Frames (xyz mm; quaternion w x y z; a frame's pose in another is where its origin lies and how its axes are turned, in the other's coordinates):
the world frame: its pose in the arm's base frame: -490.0 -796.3 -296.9 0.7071 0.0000 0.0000 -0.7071
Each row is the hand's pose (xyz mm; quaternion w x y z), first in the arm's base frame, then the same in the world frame.
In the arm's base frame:
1: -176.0 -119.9 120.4 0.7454 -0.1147 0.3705 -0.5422
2: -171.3 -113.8 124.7 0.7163 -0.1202 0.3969 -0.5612
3: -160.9 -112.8 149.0 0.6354 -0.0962 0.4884 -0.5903
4: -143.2 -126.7 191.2 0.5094 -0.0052 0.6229 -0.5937
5: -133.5 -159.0 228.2 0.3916 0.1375 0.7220 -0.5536
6: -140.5 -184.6 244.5 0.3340 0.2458 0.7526 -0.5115
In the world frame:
1: -676.4 314.0 417.3 0.9105 -0.3431 0.1809 0.1437
2: -682.5 318.7 421.6 0.9033 -0.3656 0.1957 0.1097
3: -683.5 329.1 445.9 0.8667 -0.4134 0.2773 0.0319
4: -669.6 346.8 488.1 0.7800 -0.4441 0.4368 -0.0596
5: -637.3 356.5 525.1 0.6684 -0.4133 0.6078 -0.1146
6: -611.7 349.5 541.4 0.5979 -0.3584 0.7060 -0.1255

